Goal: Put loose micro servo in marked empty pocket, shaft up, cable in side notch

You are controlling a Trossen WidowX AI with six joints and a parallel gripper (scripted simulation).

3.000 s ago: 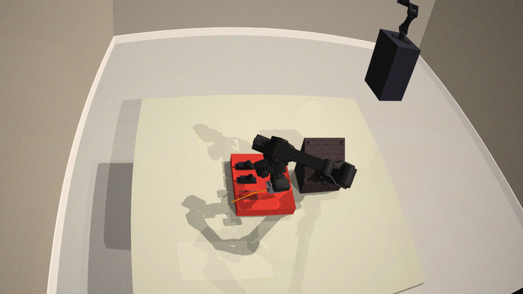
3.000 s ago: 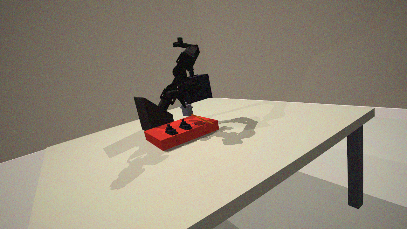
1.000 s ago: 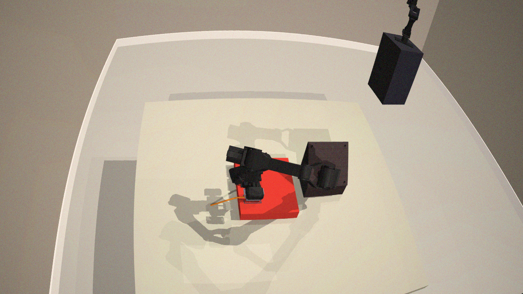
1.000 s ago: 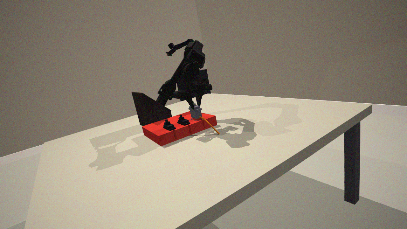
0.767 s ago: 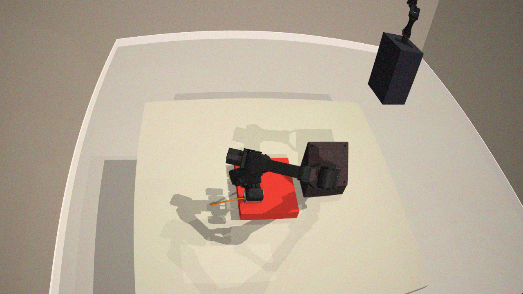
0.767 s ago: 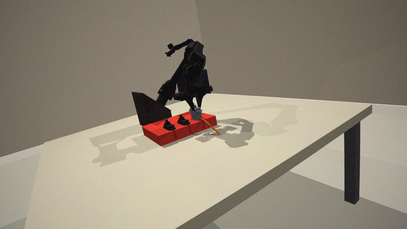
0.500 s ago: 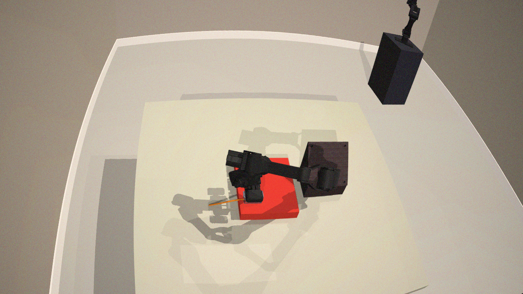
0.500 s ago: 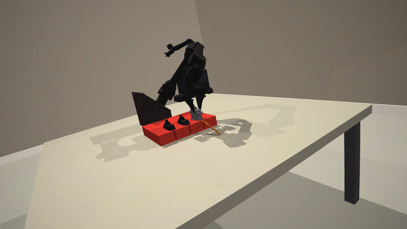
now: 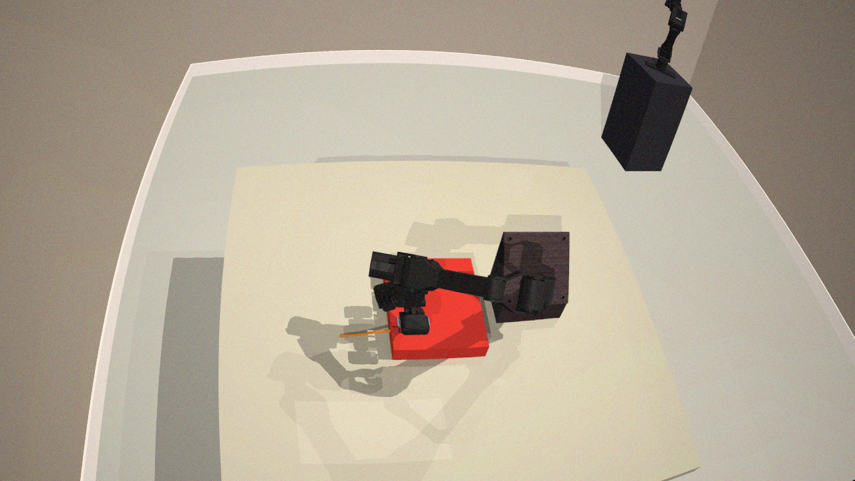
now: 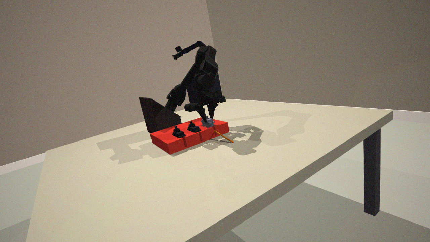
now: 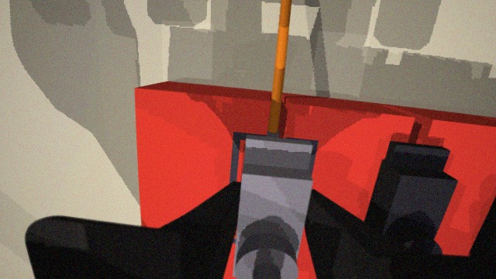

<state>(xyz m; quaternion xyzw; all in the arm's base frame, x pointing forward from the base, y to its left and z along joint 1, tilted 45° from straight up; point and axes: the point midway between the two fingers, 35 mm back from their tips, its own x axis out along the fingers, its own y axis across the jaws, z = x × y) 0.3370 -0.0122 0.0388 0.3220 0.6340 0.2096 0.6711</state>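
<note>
Right now my gripper tip is 13 cm past the red deck, 6 cm to the left of it and 5 cm above it.
</note>
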